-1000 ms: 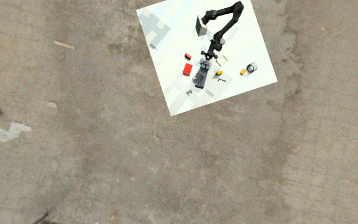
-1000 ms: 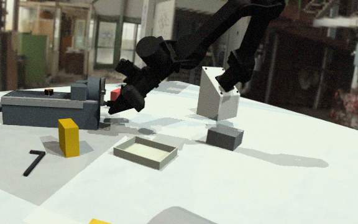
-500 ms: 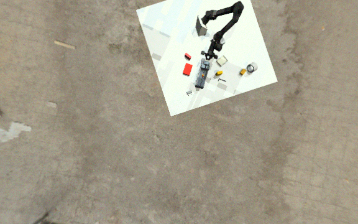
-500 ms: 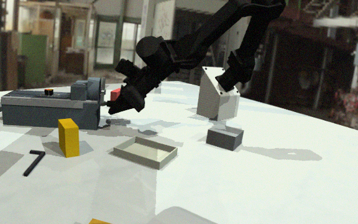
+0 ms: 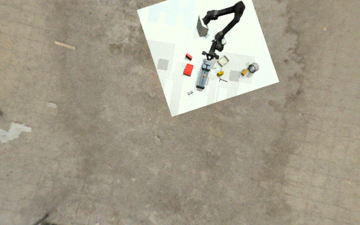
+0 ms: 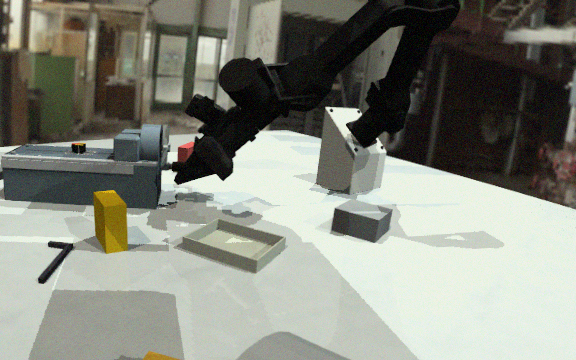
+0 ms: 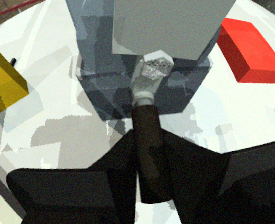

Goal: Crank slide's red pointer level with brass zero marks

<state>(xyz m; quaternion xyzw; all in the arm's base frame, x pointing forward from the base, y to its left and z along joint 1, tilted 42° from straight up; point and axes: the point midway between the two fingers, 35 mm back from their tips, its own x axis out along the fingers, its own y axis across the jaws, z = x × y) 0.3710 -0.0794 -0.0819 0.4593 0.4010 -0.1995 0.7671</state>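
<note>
Now: the dark crank handle 2 cm above my gripper tip, 1 cm to the left of it and 1 cm behind it. From my gripper tip the other things lie so: red pointer: 13 cm ahead, 12 cm to the right, 5 cm above; shallow grey tray: 19 cm to the left, 5 cm ahead, 3 cm below; yellow block: 17 cm ahead, 8 cm to the left, 1 cm below.
</note>
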